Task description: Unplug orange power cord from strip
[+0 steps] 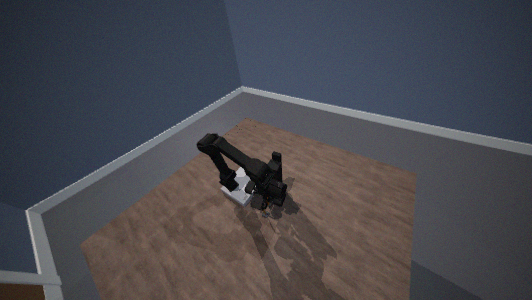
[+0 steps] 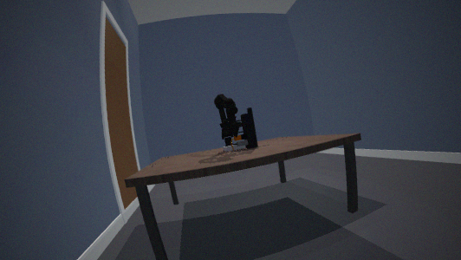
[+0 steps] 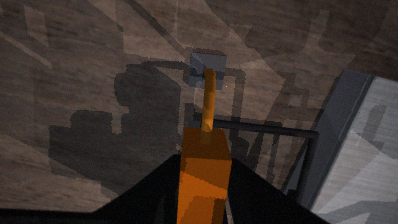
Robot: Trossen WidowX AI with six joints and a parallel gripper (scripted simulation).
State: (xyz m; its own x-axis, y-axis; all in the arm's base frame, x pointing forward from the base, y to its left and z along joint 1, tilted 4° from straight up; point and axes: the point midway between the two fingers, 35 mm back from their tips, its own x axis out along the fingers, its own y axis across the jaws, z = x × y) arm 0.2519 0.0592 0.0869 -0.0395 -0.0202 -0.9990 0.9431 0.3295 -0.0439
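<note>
Now: gripper tip 1 cm past the orange plug and 3 cm to the right of it.
</note>
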